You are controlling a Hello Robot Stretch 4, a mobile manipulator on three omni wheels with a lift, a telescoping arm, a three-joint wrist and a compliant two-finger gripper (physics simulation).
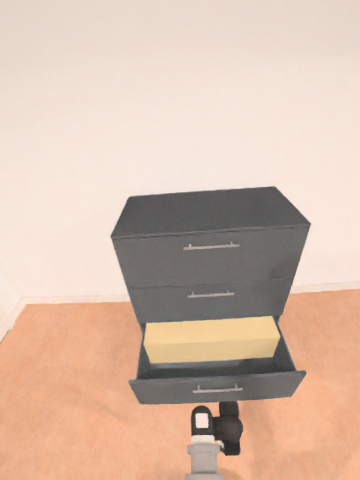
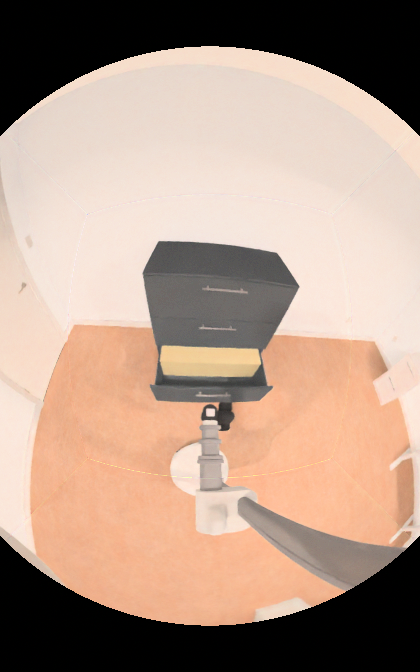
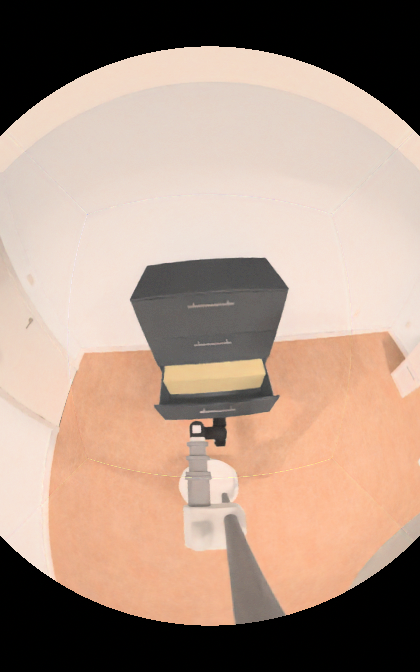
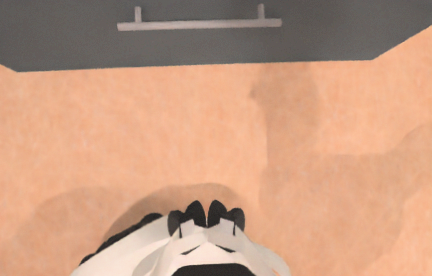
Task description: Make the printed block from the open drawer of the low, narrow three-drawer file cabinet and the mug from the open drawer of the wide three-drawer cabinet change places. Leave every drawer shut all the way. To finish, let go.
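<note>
The wide dark grey three-drawer cabinet (image 1: 160, 265) (image 2: 180, 307) (image 3: 170, 322) stands against the wall. Its bottom drawer (image 1: 165, 392) (image 2: 175, 393) (image 3: 177, 411) (image 4: 200, 50) is pulled out; the upper two look shut. The mug does not show in it. My gripper (image 4: 206, 217) is shut, with its fingertips together and nothing seen between them. It is in front of the open drawer, apart from its bar handle (image 1: 217, 390) (image 4: 200, 24). The printed block does not show, and I cannot make out the low, narrow cabinet's open drawer.
A long yellow box (image 1: 210, 345) (image 2: 210, 362) (image 3: 215, 377) fills the back of the open drawer, spanning nearly its width. A small pale cabinet (image 2: 400, 377) (image 3: 409, 377) stands at the right. White legs (image 2: 402, 458) show below it. A pale corner (image 2: 282, 611) shows at the bottom edge.
</note>
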